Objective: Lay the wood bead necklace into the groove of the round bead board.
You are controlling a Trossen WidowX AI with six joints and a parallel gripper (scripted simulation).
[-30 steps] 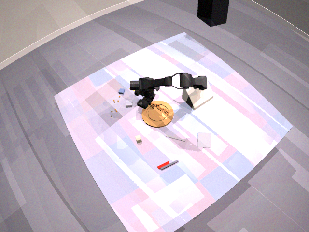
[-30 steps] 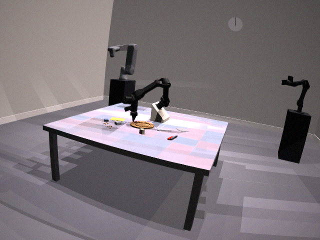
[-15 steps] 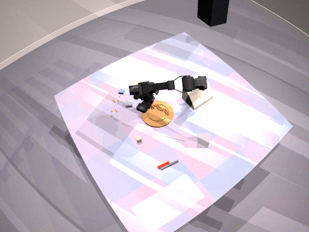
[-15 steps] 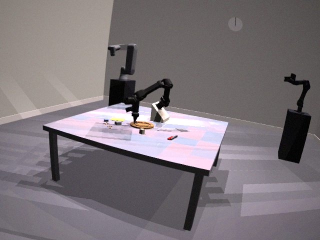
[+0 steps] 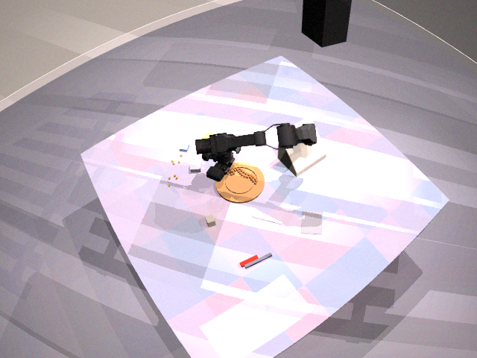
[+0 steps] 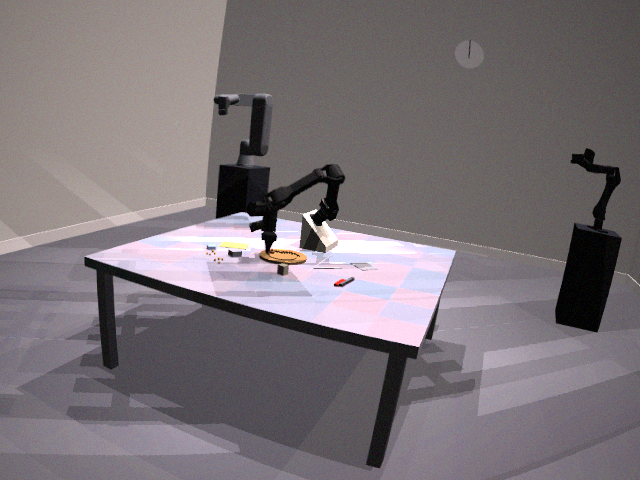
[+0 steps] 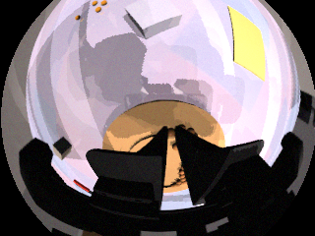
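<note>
Now: gripper tip 6 cm to the right of the round bead board, 4 cm past it and 1 cm above it. Also, from my gripper tip: cream cube: 17 cm to the left, 15 cm ahead; white block: 10 cm to the right, 9 cm ahead, 1 cm below; yellow sheet: 20 cm to the right, 3 cm behind, 2 cm below.
</note>
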